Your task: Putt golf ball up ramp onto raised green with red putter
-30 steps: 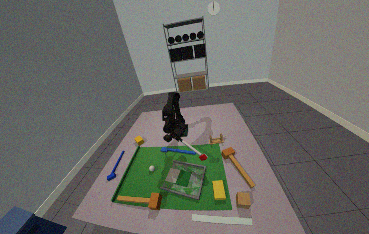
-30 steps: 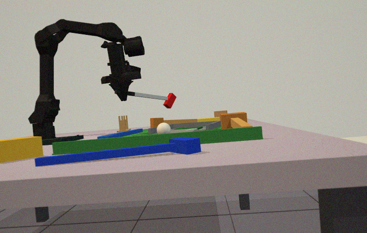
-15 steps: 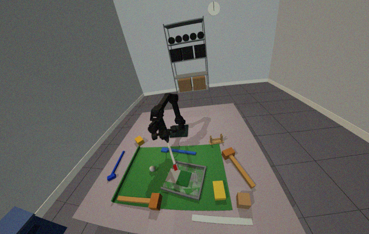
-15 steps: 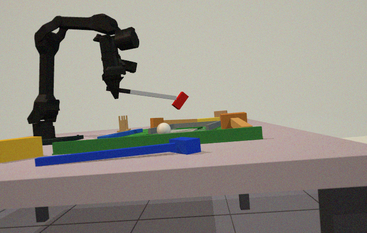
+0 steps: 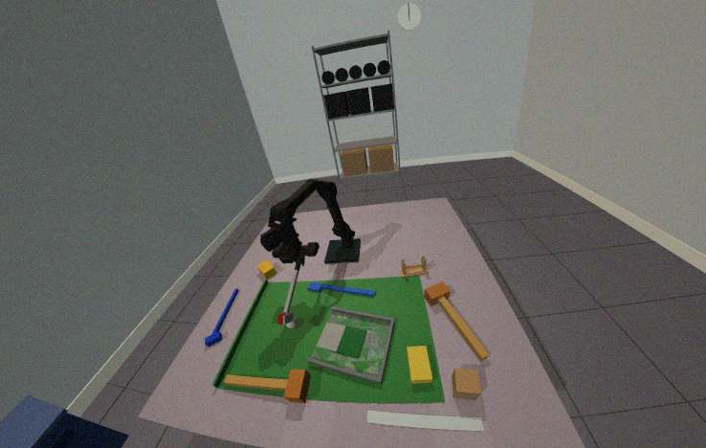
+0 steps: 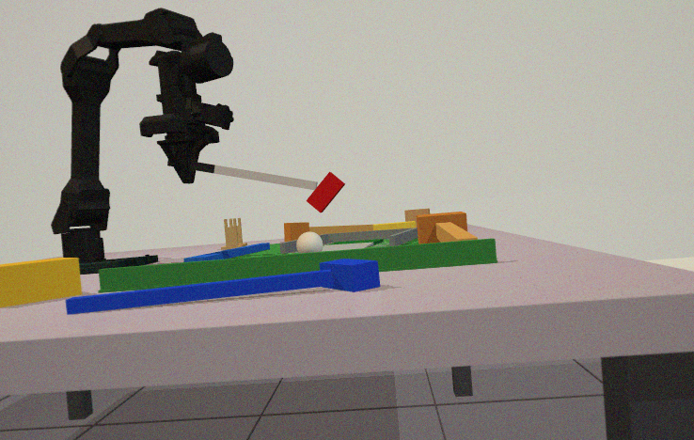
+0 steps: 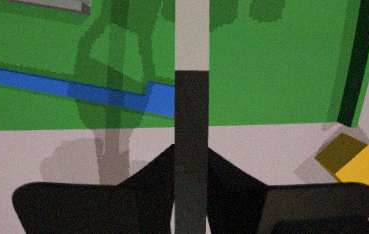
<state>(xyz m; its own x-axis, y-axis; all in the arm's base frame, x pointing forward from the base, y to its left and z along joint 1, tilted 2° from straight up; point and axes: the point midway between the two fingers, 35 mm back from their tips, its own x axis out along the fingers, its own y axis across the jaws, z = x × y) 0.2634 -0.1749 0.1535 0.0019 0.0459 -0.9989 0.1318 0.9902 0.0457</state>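
The red putter lies 120 mm ahead of my gripper tip and 10 mm to the right of it. Round my gripper tip: white golf ball: 190 mm ahead, 120 mm below, 40 mm to the right; wooden stand: 470 mm to the left, 100 mm below, 20 mm behind; green mat: 210 mm ahead, 140 mm below, 100 mm to the left.
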